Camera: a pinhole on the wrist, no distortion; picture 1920 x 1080 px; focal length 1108.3 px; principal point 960.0 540.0 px. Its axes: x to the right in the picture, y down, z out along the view. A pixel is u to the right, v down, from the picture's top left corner.
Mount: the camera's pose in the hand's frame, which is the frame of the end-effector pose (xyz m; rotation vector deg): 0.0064 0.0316 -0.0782 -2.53 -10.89 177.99
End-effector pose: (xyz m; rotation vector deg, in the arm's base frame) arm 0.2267 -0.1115 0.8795 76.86 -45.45 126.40
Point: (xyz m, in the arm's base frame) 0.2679 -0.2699 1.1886
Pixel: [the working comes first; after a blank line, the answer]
In the camera's frame: -0.2509 -0.0304 0.3160

80 433
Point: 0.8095 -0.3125 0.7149
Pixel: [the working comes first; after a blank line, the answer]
In the camera's frame: 0.4010 0.1524 0.5633

1749 840
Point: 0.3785 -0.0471 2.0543
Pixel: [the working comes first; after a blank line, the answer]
In the camera's frame: -1.0152 0.3629 0.5854

outside the picture
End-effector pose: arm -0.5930 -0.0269 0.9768 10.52 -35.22 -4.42
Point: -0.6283 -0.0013 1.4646
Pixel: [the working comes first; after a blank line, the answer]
In the camera's frame: -0.2477 -0.1527 0.4641

369 175
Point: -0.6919 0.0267 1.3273
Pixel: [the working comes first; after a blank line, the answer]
In the camera's frame: -0.1127 -0.1393 0.3915

641 146
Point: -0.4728 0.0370 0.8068
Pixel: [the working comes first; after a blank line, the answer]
In the camera's frame: 0.0164 0.0169 -0.1357

behind the camera
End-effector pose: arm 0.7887 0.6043 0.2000 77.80 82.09 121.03
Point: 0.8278 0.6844 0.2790
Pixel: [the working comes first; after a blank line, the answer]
In the camera's frame: -0.0717 -0.0277 0.1597

462 348
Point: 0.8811 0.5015 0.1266
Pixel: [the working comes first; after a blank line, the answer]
In the camera's frame: 0.1592 0.0109 0.0909

outside the picture
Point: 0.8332 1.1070 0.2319
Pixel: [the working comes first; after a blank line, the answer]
In the camera's frame: -0.3269 0.1756 0.4324

122 990
